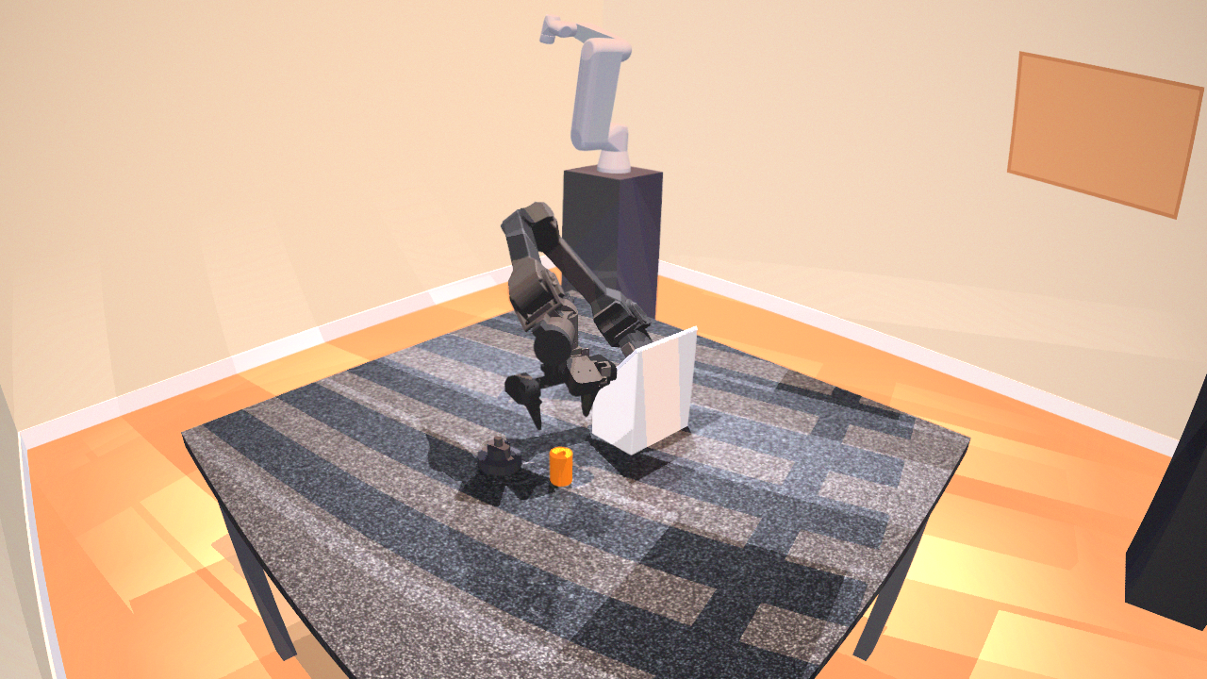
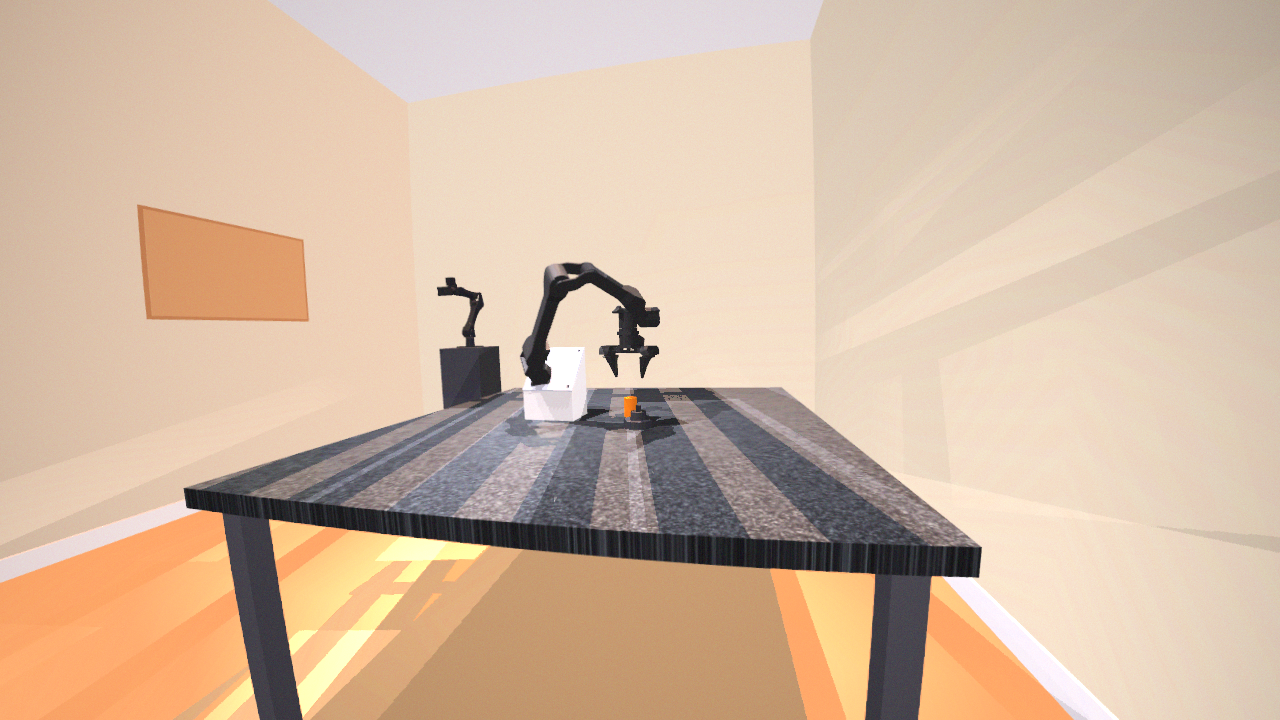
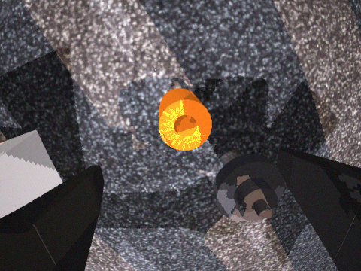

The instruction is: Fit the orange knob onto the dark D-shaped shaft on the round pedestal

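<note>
The orange knob lies 9 cm below my gripper tip. From my gripper tip the other things lie so: round pedestal 12 cm to the right, 9 cm below, 4 cm ahead.
</note>
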